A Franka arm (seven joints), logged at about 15 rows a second.
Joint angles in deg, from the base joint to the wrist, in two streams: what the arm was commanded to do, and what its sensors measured. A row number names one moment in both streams.
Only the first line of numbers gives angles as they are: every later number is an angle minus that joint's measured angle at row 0.
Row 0, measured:
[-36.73, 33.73, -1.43, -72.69, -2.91, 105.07, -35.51]
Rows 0 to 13, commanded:
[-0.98, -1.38, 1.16, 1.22, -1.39, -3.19, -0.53]
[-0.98, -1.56, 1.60, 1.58, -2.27, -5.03, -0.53]
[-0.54, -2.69, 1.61, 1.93, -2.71, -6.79, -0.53]
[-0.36, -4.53, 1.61, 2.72, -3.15, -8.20, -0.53]
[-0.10, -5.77, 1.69, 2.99, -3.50, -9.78, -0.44]
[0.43, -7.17, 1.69, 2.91, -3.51, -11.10, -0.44]
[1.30, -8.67, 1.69, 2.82, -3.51, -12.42, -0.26]
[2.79, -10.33, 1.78, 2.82, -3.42, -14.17, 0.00]
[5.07, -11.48, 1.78, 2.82, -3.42, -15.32, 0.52]
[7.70, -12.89, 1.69, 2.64, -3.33, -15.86, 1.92]
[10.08, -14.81, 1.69, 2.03, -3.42, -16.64, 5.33]
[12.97, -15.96, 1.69, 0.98, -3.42, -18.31, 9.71]
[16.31, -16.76, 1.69, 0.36, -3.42, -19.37, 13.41]
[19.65, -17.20, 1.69, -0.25, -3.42, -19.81, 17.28]
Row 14, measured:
[13.79, -14.50, 2.13, 3.02, -2.31, -18.44, 10.47]
